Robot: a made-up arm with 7 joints. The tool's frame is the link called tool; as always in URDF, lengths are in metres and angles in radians.
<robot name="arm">
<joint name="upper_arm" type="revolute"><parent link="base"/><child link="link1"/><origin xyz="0 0 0.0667" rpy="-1.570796 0 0"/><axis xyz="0 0 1"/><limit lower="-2.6" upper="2.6" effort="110" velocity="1"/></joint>
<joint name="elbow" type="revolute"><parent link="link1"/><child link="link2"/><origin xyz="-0.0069 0.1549 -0.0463" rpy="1.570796 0 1.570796"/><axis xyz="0 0 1"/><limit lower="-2.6" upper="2.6" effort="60" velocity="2.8"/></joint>
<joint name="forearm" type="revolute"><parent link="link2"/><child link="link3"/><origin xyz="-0.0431 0.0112 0.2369" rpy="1.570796 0 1.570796"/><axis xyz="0 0 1"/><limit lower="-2.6" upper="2.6" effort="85" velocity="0.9"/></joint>
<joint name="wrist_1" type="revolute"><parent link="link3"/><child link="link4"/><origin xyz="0.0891 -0.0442 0.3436" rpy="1.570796 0 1.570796"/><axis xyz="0 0 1"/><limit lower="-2.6" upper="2.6" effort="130" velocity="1.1"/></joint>
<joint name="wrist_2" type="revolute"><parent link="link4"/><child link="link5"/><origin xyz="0.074 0.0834 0.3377" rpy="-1.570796 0 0"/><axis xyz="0 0 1"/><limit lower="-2.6" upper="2.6" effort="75" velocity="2.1"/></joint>
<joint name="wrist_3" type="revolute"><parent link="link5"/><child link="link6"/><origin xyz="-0.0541 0.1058 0.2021" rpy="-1.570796 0 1.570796"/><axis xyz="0 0 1"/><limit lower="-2.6" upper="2.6" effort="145" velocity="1.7"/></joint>
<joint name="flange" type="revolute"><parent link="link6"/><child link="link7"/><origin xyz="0.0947 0.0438 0.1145" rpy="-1.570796 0 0"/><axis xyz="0 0 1"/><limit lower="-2.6" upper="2.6" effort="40" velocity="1"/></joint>
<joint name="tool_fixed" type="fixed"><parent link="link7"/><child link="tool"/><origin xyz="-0.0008 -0.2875 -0.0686" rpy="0 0 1.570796"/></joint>
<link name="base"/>
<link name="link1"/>
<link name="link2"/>
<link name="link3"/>
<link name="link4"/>
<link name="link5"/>
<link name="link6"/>
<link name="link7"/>
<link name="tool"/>
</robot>
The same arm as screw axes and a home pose.
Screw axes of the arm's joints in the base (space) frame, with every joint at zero. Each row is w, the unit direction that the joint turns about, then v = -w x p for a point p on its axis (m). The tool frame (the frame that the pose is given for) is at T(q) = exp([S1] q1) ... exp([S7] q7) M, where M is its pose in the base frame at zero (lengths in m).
S1: w 0 1 0 v -0.0667 0.0000 0.0000
S2: w 1 0 0 v 0.0000 -0.0882 0.0463
S3: w 0 0 -1 v 0.0351 0.2300 0.0000
S4: w 0 1 0 v 0.3887 0.0000 0.1858
S5: w 0 0 -1 v -0.3917 0.2598 0.0000
S6: w -1 0 0 v 0.0000 0.6742 0.2859
S7: w 0 0 1 v 0.1912 -0.0912 0.0000
M: xyz -0.1963 0.1920 -0.6990 (m) rpy 0.0000 0.0000 0.0000 (rad, as in URDF)
Joint limits (rad, base to tool): -2.6000..2.6000 -2.6000..2.6000 -2.6000..2.6000 -2.6000..2.6000 -2.6000..2.6000 -2.6000..2.6000 -2.6000..2.6000

